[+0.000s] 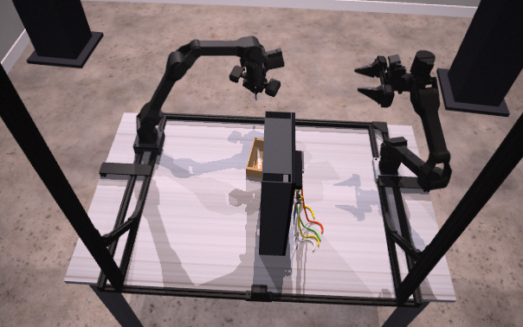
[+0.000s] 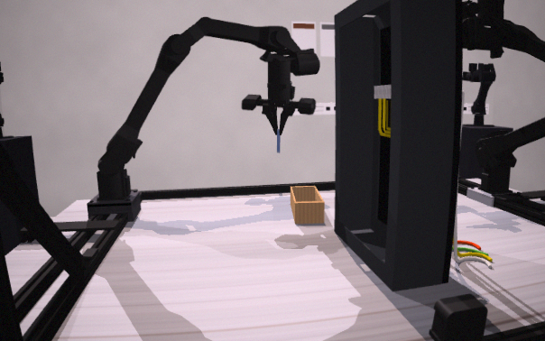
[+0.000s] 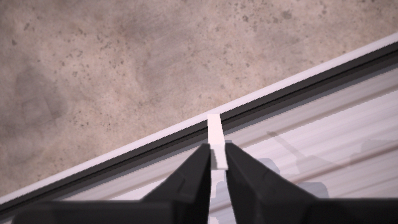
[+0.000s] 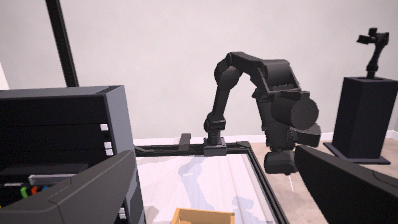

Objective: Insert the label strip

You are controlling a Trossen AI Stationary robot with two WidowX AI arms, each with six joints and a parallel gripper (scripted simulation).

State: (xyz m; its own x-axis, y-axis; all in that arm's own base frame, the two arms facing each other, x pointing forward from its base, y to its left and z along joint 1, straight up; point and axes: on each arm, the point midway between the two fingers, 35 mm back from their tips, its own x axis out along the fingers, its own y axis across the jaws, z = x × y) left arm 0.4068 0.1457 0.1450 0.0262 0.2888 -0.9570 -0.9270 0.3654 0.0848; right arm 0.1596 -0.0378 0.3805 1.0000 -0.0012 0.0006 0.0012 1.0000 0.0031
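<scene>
Now: left hand 2 cm short of the pale blue label strip and 5 cm above it. Round my left hand: black frame rail: 46 cm behind, 12 cm to the right, 21 cm above; box: 20 cm behind, 4 cm to the right, 18 cm below.
</scene>
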